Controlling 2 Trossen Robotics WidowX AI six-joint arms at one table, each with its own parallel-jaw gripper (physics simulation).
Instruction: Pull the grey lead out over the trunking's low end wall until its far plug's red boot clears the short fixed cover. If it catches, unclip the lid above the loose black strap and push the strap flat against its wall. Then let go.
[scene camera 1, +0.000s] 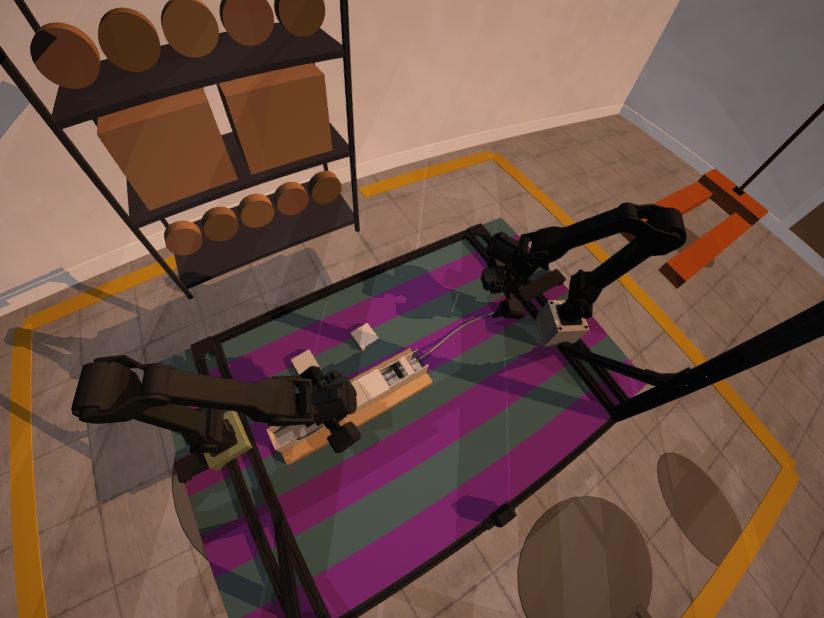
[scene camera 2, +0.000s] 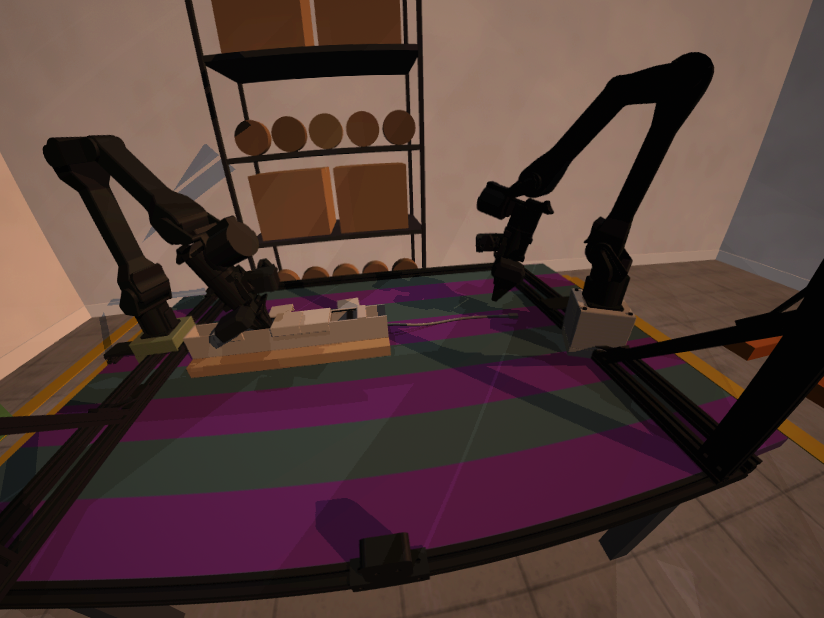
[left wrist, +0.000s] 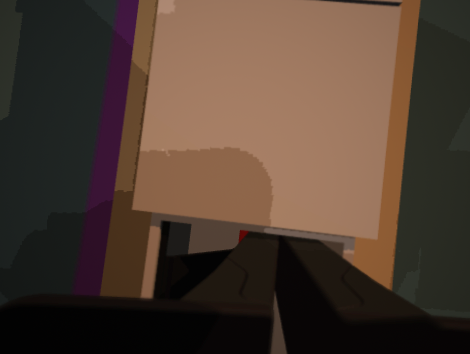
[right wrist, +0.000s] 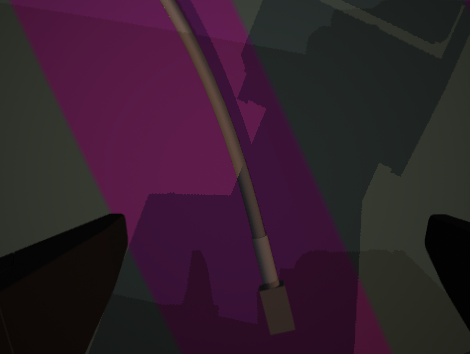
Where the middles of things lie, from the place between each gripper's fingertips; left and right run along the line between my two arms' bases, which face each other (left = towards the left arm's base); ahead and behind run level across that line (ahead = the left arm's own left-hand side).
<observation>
The tan trunking (scene camera 2: 366, 335) is 2 cm to the right of my left hand, 1 cm below it and 1 cm ahead of it. The rest, counted from my left hand: grey plug (right wrist: 273, 293) 50 cm to the right, 13 cm ahead, 5 cm below; grey lead (right wrist: 186, 34) 26 cm to the right, 8 cm ahead, 3 cm below.
Right now the grey plug is 6 cm below my right hand, 4 cm to the right of it and 1 cm behind it. Also, from my right hand: grey lead (20 cm to the left, 6 cm behind, 5 cm below); then tan trunking (44 cm to the left, 13 cm behind, 2 cm below).
</observation>
